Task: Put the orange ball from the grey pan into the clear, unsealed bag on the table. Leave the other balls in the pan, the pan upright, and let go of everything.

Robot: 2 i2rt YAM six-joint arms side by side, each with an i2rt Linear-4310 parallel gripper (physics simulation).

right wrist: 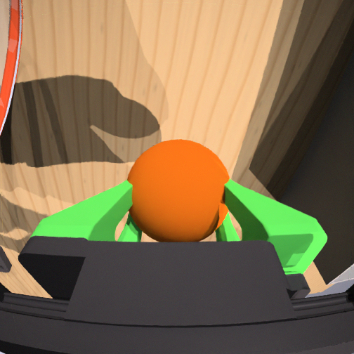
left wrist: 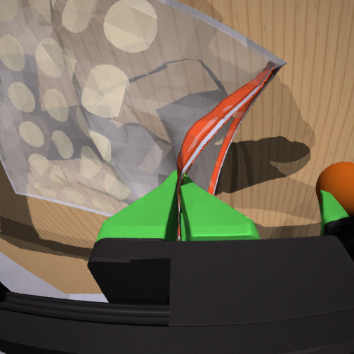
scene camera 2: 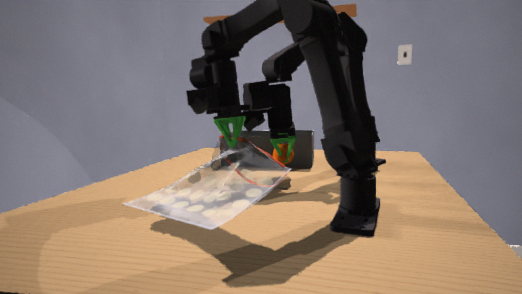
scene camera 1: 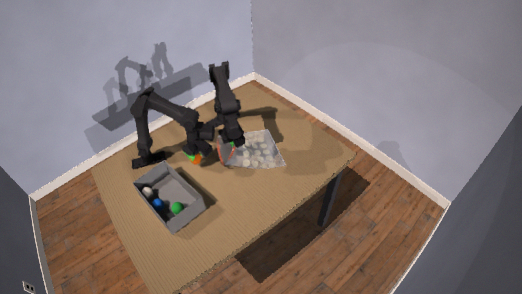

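The orange ball (scene camera 1: 195, 160) (scene camera 2: 283, 153) (left wrist: 341, 185) (right wrist: 179, 200) is between the fingers of my right gripper (right wrist: 178, 178), raised above the table, outside the bag and beside its mouth. My left gripper (scene camera 2: 233, 145) (left wrist: 177, 178) is shut on the red-edged rim of the clear bag (scene camera 1: 260, 150) (scene camera 2: 200, 192) (left wrist: 105, 90). The bag hangs tilted from it, mouth end higher, with its red rim parted on the side toward the ball. The grey pan (scene camera 1: 191, 216) (scene camera 2: 306, 150) stands upright, holding a white ball (scene camera 1: 147, 191), a blue ball (scene camera 1: 158, 203) and a green ball (scene camera 1: 177, 207).
The wooden table (scene camera 1: 240, 200) (scene camera 2: 425, 220) bears the arms and pan. In scene camera 1, the pan is left of the bag, nearer the camera than the right gripper. The two grippers are close together. Walls stand behind the arms.
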